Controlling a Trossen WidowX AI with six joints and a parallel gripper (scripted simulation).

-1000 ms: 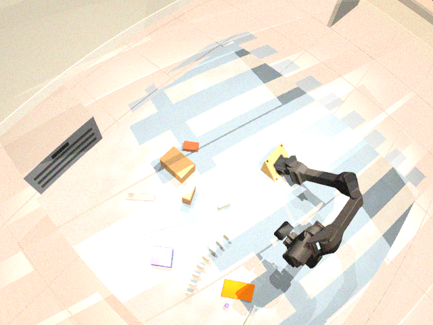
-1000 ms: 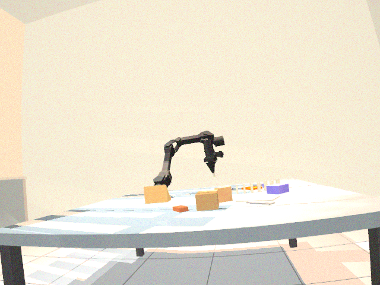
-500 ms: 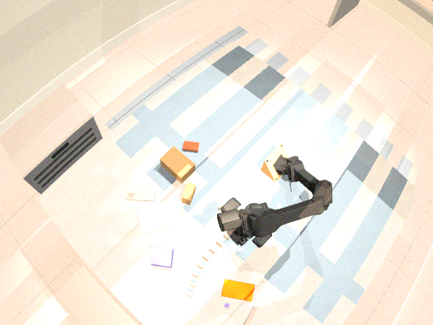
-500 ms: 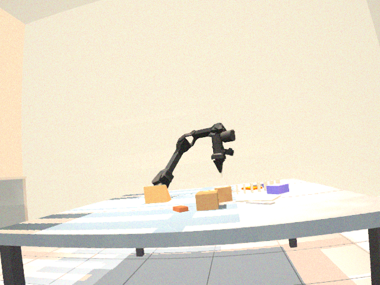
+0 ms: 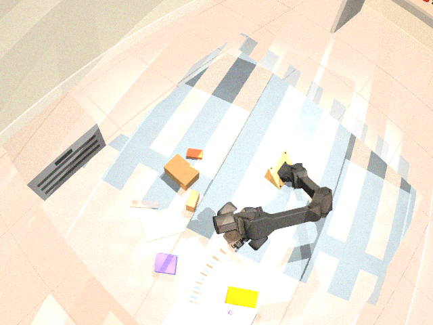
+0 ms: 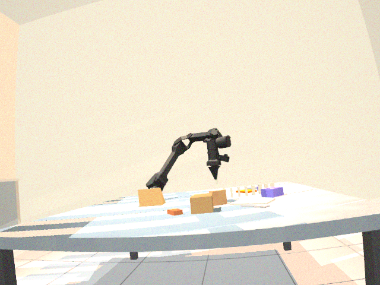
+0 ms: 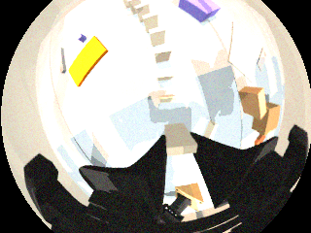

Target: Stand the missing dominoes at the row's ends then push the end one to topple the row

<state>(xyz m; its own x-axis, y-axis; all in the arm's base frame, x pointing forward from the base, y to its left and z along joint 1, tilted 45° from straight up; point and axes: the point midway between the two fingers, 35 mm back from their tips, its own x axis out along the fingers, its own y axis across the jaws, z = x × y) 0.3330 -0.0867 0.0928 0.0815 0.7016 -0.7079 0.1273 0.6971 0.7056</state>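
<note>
Right now my gripper tip is 22 cm to the left of the tan block, 7 cm above it and 1 cm past it. Also, from my gripper tip: orange-yellow plate 18 cm ahead, 16 cm to the left, 10 cm below; then sheet 26 cm to the right, 13 cm ahead, 10 cm below; then purple block 25 cm ahead, 14 cm to the right, 8 cm below.
</note>
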